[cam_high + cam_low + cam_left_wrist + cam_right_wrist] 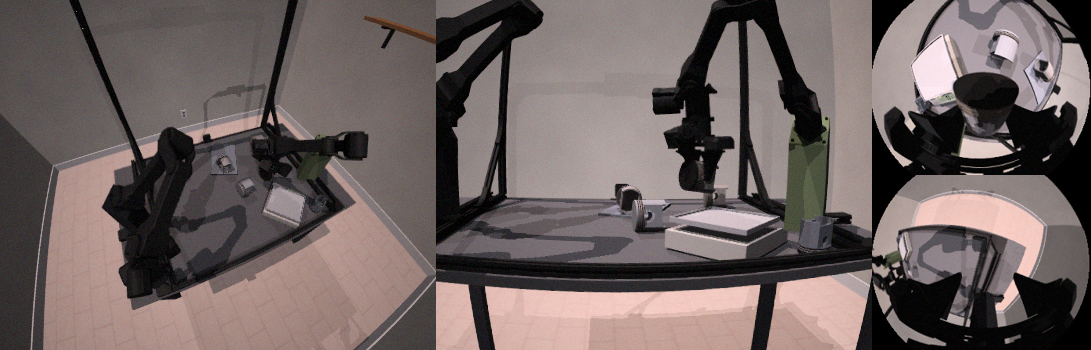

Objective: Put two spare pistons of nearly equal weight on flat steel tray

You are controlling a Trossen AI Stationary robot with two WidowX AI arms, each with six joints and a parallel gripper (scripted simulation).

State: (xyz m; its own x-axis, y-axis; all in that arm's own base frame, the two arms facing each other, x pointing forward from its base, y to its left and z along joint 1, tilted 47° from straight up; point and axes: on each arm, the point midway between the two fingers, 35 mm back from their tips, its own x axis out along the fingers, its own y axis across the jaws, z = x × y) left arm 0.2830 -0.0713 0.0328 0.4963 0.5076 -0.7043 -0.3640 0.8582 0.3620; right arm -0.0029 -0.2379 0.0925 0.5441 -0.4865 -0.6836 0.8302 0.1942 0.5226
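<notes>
My left gripper is now 25 cm past the flat grey steel tray, 14 cm to the left of it and 15 cm above it. Also, from my left hand: piston: 30 cm behind, 10 cm to the left, 12 cm below; white scale pan: 16 cm ahead, 3 cm to the left, 10 cm below.
</notes>
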